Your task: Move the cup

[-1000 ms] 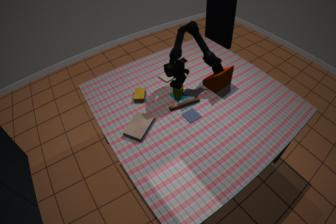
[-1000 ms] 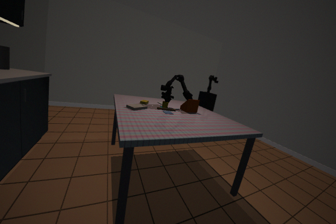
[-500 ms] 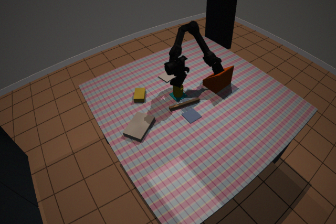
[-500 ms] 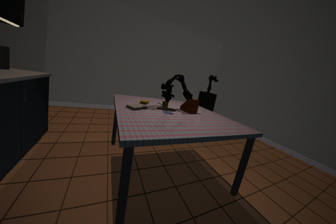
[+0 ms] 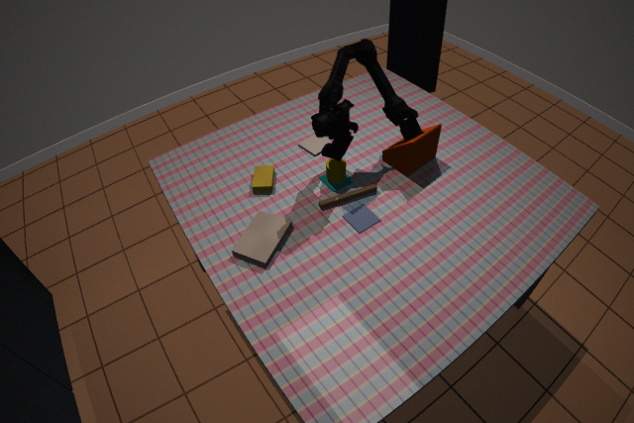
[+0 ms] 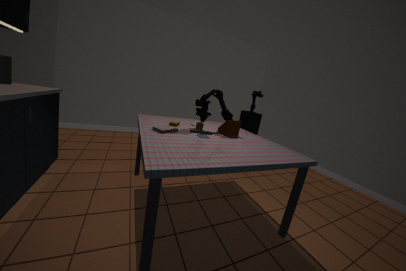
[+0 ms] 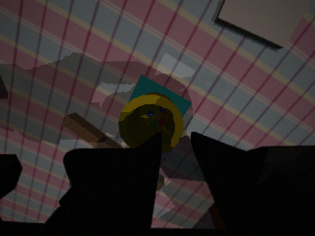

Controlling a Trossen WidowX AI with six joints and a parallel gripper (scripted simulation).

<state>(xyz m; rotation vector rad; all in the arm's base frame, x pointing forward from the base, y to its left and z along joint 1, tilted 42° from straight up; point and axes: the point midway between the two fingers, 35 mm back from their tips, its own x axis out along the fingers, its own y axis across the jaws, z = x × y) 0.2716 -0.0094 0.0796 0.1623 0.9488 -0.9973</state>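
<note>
Now: gripper tip 50 mm above the yellow cup, 20 mm short of it and 10 mm to the right of it. Also, from my gripper tip: beige tile (200 mm to the right, 80 mm below); then wooden bar (110 mm to the left, 80 mm below, 30 mm ahead); then teal pad (90 mm below, 20 mm ahead, 10 mm to the left).
</note>
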